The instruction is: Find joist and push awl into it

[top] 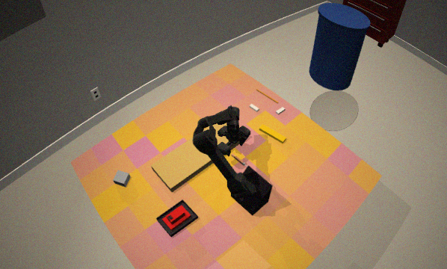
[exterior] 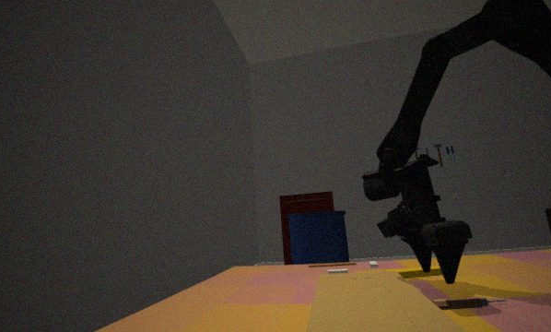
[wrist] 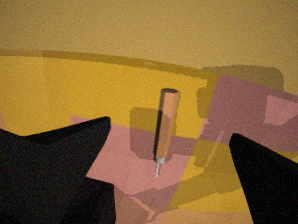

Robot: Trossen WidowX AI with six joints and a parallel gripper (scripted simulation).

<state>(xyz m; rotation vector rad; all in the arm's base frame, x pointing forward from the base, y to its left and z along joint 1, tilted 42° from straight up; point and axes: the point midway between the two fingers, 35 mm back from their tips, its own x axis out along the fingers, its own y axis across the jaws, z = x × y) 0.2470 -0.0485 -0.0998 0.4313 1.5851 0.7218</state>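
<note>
Right now the awl is 60 mm behind my gripper tip and 50 mm below it. From my gripper tip the other things lie so: yellow bar 10 mm behind, 260 mm to the right, 40 mm below; then dark tray 130 mm behind, 440 mm to the left, 40 mm below; then red stud finder 130 mm behind, 460 mm to the left.
</note>
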